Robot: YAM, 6 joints.
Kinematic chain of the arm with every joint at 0, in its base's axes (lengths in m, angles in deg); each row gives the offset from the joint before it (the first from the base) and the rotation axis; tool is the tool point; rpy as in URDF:
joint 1: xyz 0 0 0.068 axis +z
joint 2: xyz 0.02 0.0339 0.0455 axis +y
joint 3: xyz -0.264 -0.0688 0 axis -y
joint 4: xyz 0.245 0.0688 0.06 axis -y
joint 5: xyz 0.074 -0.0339 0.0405 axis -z
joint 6: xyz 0.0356 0 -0.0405 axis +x
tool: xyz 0 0 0 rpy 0 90 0
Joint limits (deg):
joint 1: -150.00..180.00
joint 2: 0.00..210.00
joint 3: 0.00..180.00
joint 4: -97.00..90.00
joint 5: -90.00..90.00
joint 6: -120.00..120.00
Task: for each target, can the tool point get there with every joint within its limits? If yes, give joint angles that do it. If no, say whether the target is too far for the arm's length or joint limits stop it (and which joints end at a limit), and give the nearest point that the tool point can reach.
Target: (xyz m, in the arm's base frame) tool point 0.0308 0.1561 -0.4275
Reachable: no: joint limits stop it (at a limit: joint 2) | nearest point 0.0332 0.1680 -0.3720 | short by 0.057 m
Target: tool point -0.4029 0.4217 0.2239
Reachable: yes | joints 132.14 146.73 137.53 -21.74 -26.32 -9.40
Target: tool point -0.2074 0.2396 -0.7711
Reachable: no: too far | nearest point -0.1841 0.2127 -0.3789 | short by 0.394 m
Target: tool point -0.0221 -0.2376 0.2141
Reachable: yes | joints -98.75 84.94 58.39 -65.88 -23.74 -8.17
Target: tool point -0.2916 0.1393 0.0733
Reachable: yes | joints 152.08 112.62 53.43 -17.68 -22.24 49.56
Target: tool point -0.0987 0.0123 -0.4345
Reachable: no: joint limits stop it (at a limit: joint 2) | nearest point -0.1255 0.0156 -0.3591 | short by 0.080 m
